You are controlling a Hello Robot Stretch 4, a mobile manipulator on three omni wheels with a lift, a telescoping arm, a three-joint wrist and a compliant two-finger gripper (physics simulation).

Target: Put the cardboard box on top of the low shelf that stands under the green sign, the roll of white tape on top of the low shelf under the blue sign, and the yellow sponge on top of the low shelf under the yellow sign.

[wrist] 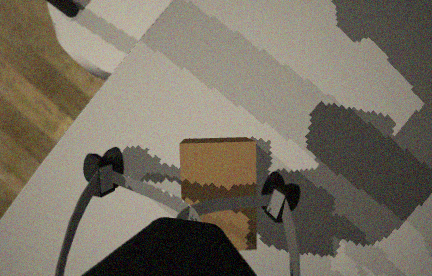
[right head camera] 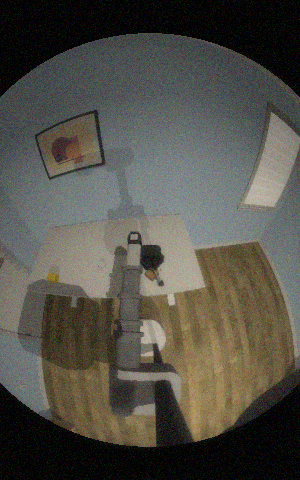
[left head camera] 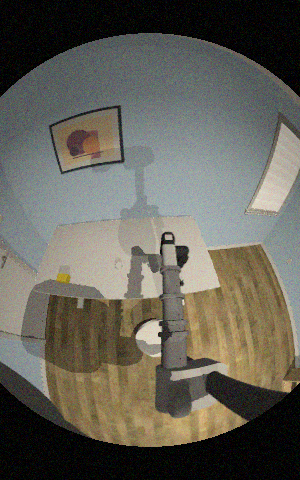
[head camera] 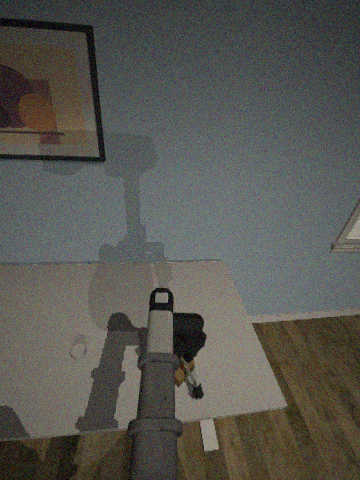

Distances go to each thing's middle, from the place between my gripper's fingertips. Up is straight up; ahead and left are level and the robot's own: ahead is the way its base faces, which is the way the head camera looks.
Labels:
I see the cardboard box (wrist: 211,168) 20 mm ahead of my hand, 10 mm to the left of it and 10 mm above it. From my hand the other things lie so: framed picture (head camera: 57,107) (770 mm above, 640 mm to the left, 610 mm ahead).

